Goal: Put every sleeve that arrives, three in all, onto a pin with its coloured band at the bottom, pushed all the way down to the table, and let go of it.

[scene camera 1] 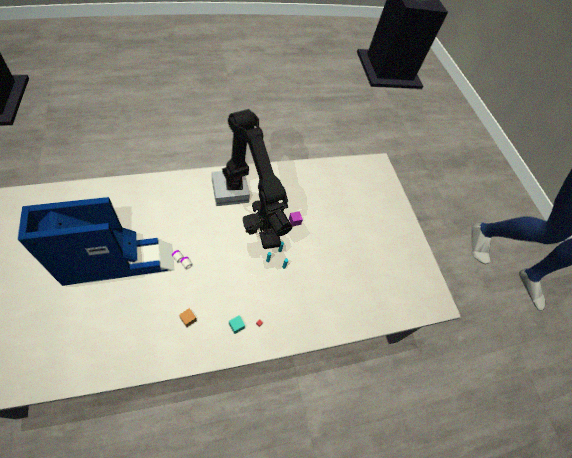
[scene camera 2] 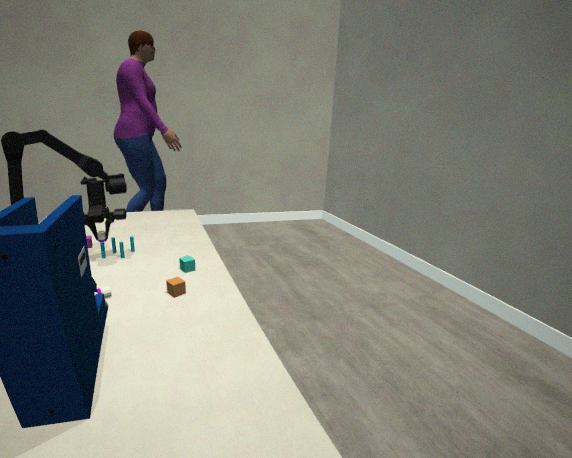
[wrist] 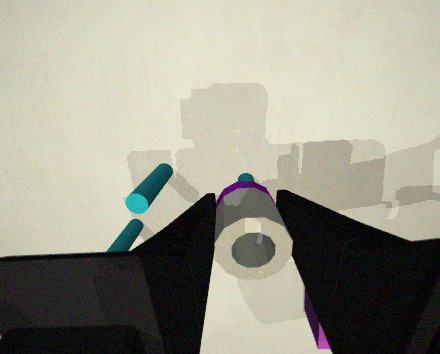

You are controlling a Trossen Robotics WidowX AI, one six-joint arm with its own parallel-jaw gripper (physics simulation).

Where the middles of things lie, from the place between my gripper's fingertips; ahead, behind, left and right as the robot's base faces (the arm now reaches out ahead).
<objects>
Right now my hand is 4 cm short of the blue feeder box (scene camera 2: 58, 336), 52 cm to the left of it and 8 cm below it.
</objects>
